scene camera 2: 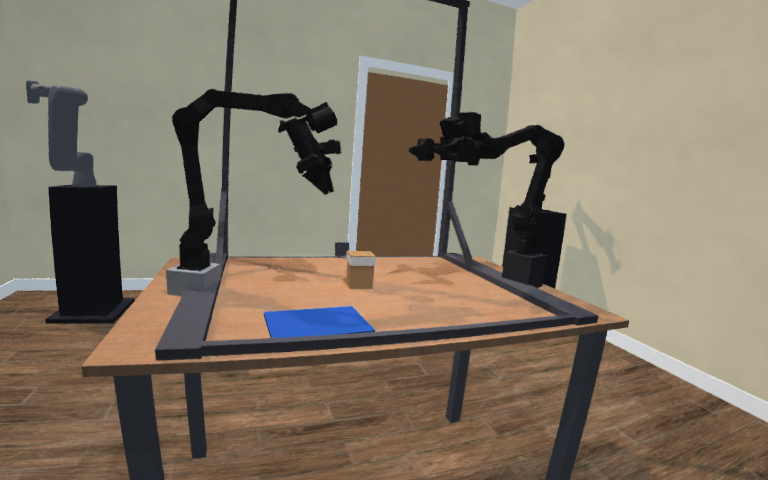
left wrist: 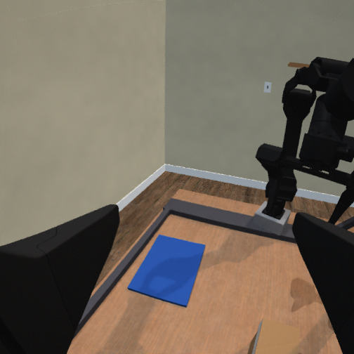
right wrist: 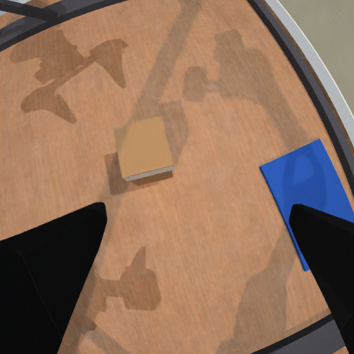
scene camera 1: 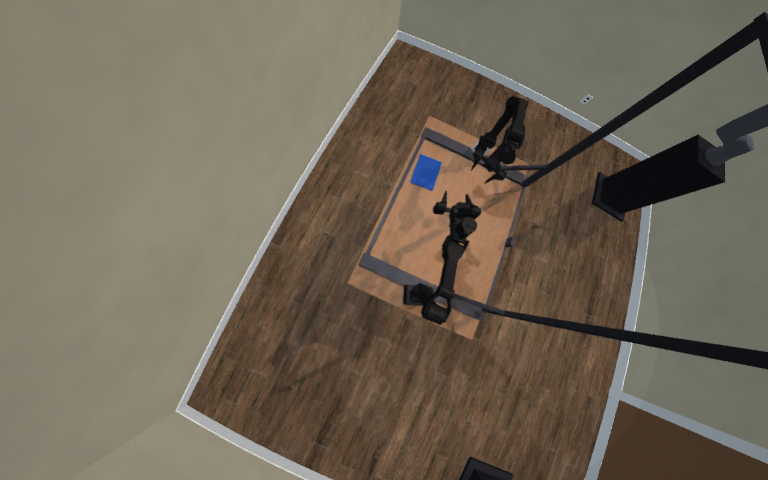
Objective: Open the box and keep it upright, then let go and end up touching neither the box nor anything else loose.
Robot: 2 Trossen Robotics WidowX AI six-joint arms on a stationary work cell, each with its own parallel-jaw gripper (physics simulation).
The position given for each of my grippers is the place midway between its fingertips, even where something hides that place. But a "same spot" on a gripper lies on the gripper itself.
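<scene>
I can see my left gripper in scene camera 2 [421, 150]. Scene camera 1 shows my left gripper too, and so does the left wrist view. In the right wrist view my left gripper is out of frame. On my left gripper, [left wrist: 56, 270] and [scene camera 1: 446, 199] are the same spot.
</scene>
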